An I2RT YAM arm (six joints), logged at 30 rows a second.
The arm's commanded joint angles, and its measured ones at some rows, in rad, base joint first. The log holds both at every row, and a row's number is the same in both.
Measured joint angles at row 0:
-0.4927 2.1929 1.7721 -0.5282 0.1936 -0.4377
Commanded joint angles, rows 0 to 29:
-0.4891 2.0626 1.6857 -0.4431 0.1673 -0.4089
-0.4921 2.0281 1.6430 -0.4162 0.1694 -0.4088
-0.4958 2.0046 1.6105 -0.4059 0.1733 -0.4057
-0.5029 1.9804 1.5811 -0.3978 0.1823 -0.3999
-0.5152 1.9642 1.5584 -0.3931 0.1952 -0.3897
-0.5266 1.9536 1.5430 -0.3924 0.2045 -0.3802
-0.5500 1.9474 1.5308 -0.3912 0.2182 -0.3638
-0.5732 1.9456 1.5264 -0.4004 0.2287 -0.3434
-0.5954 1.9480 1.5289 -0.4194 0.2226 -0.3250
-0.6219 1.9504 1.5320 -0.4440 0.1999 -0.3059
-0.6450 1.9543 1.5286 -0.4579 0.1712 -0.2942
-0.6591 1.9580 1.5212 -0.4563 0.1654 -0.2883
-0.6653 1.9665 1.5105 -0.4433 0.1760 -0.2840
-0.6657 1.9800 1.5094 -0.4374 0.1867 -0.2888
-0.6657 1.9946 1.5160 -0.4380 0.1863 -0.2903
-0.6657 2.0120 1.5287 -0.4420 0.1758 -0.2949
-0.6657 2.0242 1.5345 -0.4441 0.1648 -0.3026
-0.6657 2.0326 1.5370 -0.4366 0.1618 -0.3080
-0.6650 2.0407 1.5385 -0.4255 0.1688 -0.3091
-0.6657 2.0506 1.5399 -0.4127 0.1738 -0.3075
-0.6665 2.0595 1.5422 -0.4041 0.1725 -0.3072
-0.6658 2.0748 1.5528 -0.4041 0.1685 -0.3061
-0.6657 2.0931 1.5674 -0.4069 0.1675 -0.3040
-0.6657 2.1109 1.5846 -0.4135 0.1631 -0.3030
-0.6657 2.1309 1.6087 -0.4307 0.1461 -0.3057
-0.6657 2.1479 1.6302 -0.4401 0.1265 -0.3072
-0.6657 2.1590 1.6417 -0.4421 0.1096 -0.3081
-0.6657 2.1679 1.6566 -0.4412 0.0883 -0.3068
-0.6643 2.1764 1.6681 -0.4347 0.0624 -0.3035
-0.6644 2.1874 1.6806 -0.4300 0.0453 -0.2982
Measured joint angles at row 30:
-0.6632 2.1704 1.6245 -0.4240 0.1127 -0.3202
